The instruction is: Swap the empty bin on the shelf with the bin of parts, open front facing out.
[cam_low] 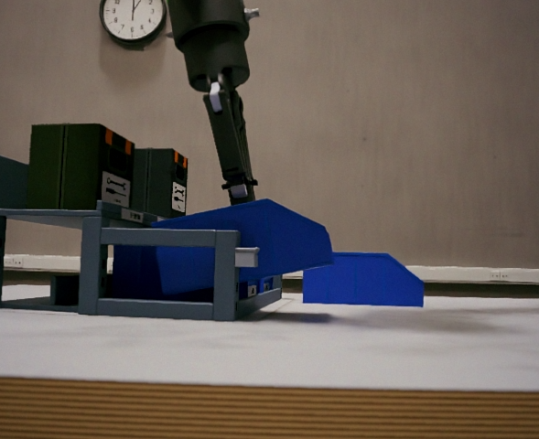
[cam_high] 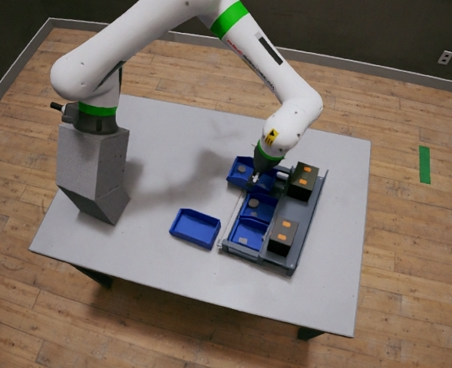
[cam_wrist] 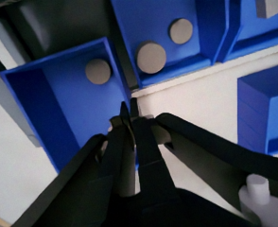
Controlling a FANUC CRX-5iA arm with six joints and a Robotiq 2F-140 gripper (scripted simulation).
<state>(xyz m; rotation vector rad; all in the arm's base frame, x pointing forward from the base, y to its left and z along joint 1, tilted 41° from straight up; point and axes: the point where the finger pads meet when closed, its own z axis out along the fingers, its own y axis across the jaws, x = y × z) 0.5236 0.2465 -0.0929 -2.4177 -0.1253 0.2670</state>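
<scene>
My hand is 11 cm short of the grey shelf, 6 cm to the left of it and 4 cm above it.
</scene>
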